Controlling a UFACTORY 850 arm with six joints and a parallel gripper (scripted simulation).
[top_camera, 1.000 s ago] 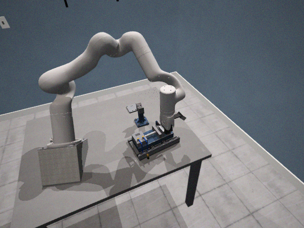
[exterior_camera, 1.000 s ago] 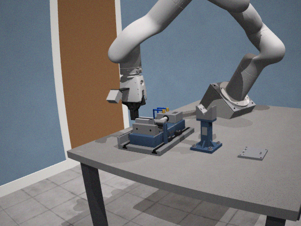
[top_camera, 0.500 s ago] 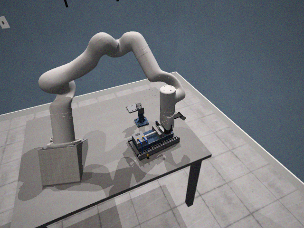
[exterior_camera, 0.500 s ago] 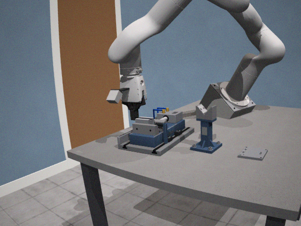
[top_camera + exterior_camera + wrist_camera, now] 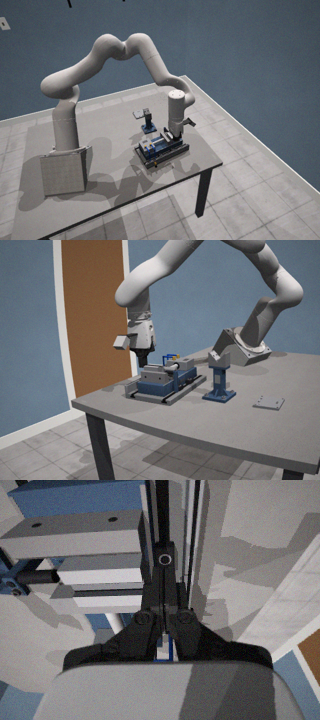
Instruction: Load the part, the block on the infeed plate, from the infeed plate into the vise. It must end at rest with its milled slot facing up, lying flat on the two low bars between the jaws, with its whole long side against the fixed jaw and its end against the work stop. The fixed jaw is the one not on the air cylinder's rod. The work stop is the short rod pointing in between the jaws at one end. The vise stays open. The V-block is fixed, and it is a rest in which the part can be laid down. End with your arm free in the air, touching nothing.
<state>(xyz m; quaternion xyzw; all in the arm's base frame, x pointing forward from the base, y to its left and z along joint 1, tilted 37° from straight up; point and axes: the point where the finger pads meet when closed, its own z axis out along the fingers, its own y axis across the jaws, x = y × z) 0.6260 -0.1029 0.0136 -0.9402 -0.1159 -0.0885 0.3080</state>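
Right now the part is 4 cm to the left of my hand, 2 cm below it and 1 cm behind it. Round my hand: fixed jaw 7 cm to the left, 4 cm below, 1 cm ahead; moving jaw 5 cm to the left, 5 cm behind, 4 cm below; work stop 11 cm to the left, 3 cm below, 3 cm behind.
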